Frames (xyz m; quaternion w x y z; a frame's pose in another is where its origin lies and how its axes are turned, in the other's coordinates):
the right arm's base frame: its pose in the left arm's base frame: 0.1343 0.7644 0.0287 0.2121 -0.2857 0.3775 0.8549
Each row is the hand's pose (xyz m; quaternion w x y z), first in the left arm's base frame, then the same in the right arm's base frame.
Working: the left arm's base frame: its pose in the right arm's base frame: 0.0066 0.5404 -0.5578 0.2121 0.2857 -0.3775 -0.8549

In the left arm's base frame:
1: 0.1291 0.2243 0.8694 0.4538 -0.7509 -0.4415 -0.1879
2: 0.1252 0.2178 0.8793 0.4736 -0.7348 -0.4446 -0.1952
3: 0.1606 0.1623 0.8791 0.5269 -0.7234 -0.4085 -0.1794
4: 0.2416 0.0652 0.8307 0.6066 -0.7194 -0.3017 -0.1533
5: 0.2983 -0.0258 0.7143 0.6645 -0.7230 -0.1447 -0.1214
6: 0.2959 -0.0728 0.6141 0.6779 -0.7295 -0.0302 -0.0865
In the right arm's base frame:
1: -0.6208 0.7813 0.0515 0.0165 0.3361 -0.4307 0.8374
2: -0.6253 0.7928 0.0532 0.0243 0.3269 -0.4109 0.8507
3: -0.6597 0.8069 -0.0011 0.0109 -0.2844 0.3841 -0.8783
4: -0.7031 0.7954 -0.1288 0.0892 -0.1793 0.3658 -0.9089
5: -0.6833 0.7585 -0.2814 0.1891 -0.0414 0.3712 -0.9081
6: -0.6234 0.7367 -0.3719 0.2668 0.0458 0.3860 -0.8819

